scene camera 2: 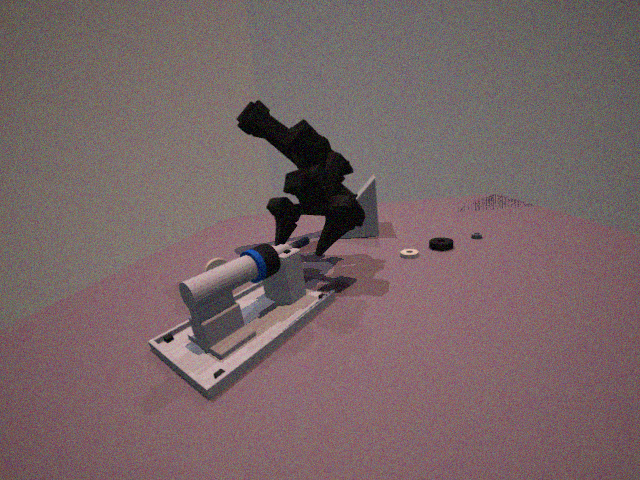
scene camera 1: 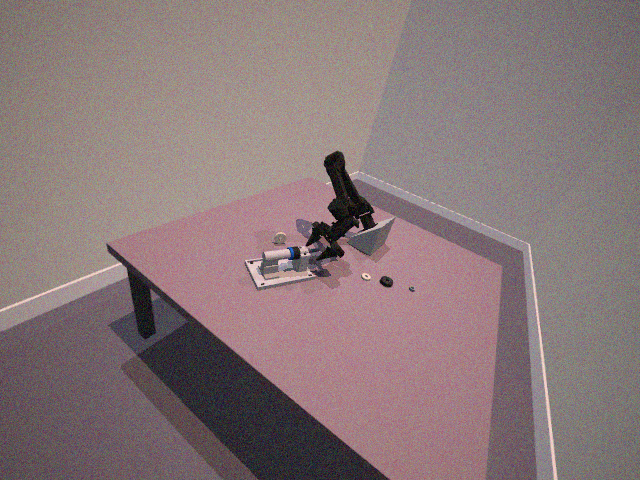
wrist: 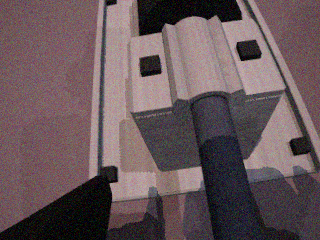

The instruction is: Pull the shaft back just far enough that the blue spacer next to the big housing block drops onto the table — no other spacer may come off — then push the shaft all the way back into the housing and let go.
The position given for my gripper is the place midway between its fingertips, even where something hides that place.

My gripper (scene camera 2: 295, 252) is open, with nothing in its grasp. I also see a housing block (scene camera 2: 226, 335).
My gripper is seen too in scene camera 1 (scene camera 1: 311, 252). The housing block also shows in scene camera 1 (scene camera 1: 274, 269) and in the wrist view (wrist: 142, 137).
